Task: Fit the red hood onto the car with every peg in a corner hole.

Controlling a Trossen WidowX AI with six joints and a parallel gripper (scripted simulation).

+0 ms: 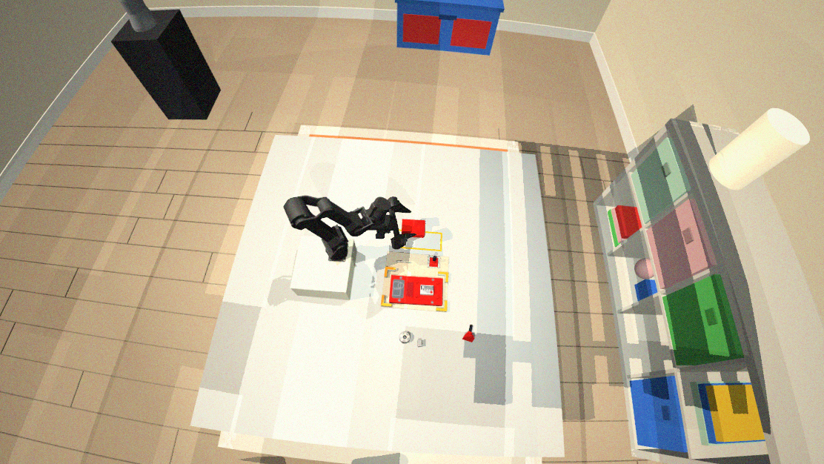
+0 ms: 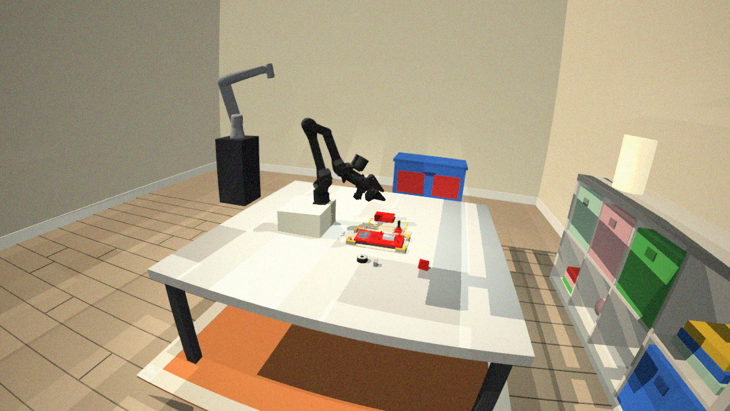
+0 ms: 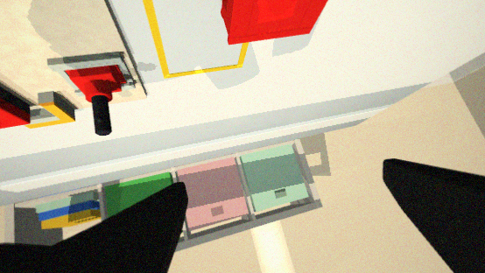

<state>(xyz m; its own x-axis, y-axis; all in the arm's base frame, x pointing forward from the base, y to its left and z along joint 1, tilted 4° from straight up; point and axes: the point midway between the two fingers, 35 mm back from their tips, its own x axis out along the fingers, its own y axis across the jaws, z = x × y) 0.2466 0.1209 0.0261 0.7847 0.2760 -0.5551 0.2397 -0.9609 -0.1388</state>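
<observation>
The red hood is 40 mm to the left of my gripper tip and 120 mm below it. Round my gripper tip: grey engine block: 70 mm ahead, 220 mm to the right, 110 mm below.
</observation>
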